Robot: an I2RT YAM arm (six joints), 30 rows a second.
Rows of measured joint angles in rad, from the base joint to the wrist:
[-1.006, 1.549, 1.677, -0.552, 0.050, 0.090]
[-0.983, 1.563, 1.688, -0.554, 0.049, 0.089]
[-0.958, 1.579, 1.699, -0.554, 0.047, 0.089]
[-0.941, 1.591, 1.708, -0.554, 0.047, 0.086]
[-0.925, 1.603, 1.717, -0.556, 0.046, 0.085]
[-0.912, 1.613, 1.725, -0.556, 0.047, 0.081]
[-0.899, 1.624, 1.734, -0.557, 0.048, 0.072]
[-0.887, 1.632, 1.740, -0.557, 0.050, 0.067]
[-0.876, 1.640, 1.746, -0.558, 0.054, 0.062]
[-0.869, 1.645, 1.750, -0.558, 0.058, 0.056]
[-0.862, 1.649, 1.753, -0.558, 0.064, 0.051]
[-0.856, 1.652, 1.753, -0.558, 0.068, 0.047]
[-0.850, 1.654, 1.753, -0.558, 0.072, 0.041]
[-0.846, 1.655, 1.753, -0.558, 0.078, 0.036]
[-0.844, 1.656, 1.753, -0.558, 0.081, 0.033]
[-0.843, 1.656, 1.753, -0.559, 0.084, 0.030]
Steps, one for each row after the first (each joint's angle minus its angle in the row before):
[0.023, 0.014, 0.011, -0.002, -0.001, -0.001]
[0.025, 0.016, 0.011, 0.000, -0.002, 0.000]
[0.017, 0.012, 0.009, 0.000, 0.000, -0.003]
[0.016, 0.012, 0.009, -0.002, -0.001, -0.001]
[0.013, 0.010, 0.008, 0.000, 0.001, -0.004]
[0.013, 0.011, 0.009, -0.001, 0.001, -0.009]
[0.012, 0.008, 0.006, 0.000, 0.002, -0.005]
[0.011, 0.008, 0.006, -0.001, 0.004, -0.005]
[0.007, 0.005, 0.004, 0.000, 0.004, -0.006]
[0.007, 0.004, 0.003, 0.000, 0.006, -0.005]
[0.006, 0.003, 0.000, 0.000, 0.004, -0.004]
[0.006, 0.002, 0.000, 0.000, 0.004, -0.006]
[0.004, 0.001, 0.000, 0.000, 0.006, -0.005]
[0.002, 0.001, 0.000, 0.000, 0.003, -0.003]
[0.001, 0.000, 0.000, -0.001, 0.003, -0.003]

